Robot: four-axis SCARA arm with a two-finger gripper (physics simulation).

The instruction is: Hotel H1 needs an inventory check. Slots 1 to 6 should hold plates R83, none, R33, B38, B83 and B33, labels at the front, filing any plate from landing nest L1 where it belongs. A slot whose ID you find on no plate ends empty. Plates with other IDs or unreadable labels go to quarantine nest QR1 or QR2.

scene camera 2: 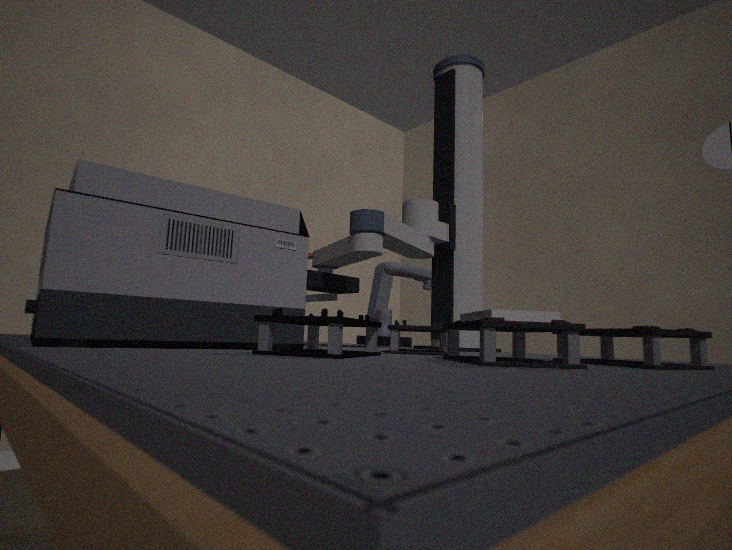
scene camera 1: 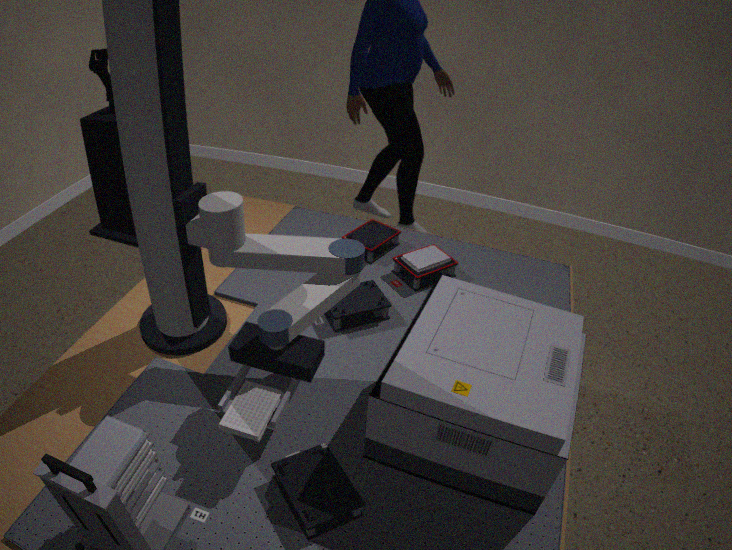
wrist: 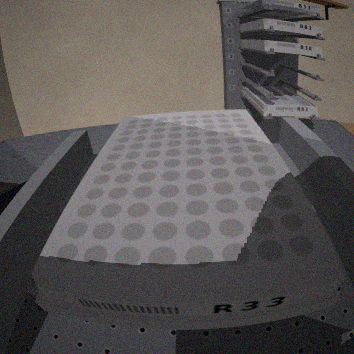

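My gripper [scene camera 1: 250,408] [wrist: 183,137] is shut on a white well plate [scene camera 1: 248,416] [wrist: 172,175] labelled R33, held level above the bench. Hotel H1 [scene camera 1: 109,505] [wrist: 232,102] stands beyond the plate at upper right in the wrist view. Its small labels seem to read R83 in slot 1, B38 in slot 4, B83 in slot 5 and B33 in slot 6; slots 2 and 3 show bare ledges. One red-rimmed nest [scene camera 1: 371,236] bears no plate. A white plate [scene camera 1: 426,259] [scene camera 2: 514,315] lies on the other red-rimmed nest [scene camera 1: 417,274]; its label is unreadable here.
A large grey instrument [scene camera 1: 485,337] [scene camera 2: 177,242] stands on the right of the bench in scene camera 1. A dark nest [scene camera 1: 358,307] stands behind the gripper; another dark nest [scene camera 1: 316,487] is near the H1 label. The arm column [scene camera 1: 142,177] [scene camera 2: 467,147] is at left. A person [scene camera 1: 393,59] is behind the bench.
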